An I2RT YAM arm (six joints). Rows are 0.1 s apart.
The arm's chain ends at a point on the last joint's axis. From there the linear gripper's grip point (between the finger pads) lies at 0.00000 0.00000 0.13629 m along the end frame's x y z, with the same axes.
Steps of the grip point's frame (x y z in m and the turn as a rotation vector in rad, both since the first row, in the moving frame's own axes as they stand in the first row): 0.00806, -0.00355, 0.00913, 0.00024, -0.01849, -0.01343; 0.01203, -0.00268, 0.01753, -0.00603, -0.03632, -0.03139; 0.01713, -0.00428, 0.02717, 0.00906, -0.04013, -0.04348; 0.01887, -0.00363, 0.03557, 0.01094, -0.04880, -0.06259; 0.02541, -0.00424, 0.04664, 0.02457, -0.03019, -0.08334; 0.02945, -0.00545, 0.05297, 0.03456, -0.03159, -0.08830; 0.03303, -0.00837, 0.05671, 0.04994, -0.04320, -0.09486; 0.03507, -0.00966, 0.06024, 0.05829, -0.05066, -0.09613; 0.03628, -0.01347, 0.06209, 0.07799, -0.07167, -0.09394
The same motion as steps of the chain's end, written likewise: 0.01058, -0.00353, 0.00915, 0.00024, -0.01849, -0.01343; 0.01697, -0.00358, 0.01762, -0.00603, -0.03632, -0.03139; 0.02262, -0.00316, 0.02729, 0.00906, -0.04013, -0.04348; 0.02556, -0.00235, 0.03574, 0.01094, -0.04880, -0.06259; 0.02966, -0.00107, 0.04674, 0.02457, -0.03019, -0.08334; 0.03396, -0.00094, 0.05312, 0.03456, -0.03159, -0.08830; 0.03923, -0.00186, 0.05701, 0.04994, -0.04320, -0.09486; 0.04234, -0.00207, 0.06065, 0.05829, -0.05066, -0.09613; 0.04651, -0.00333, 0.06285, 0.07799, -0.07167, -0.09394
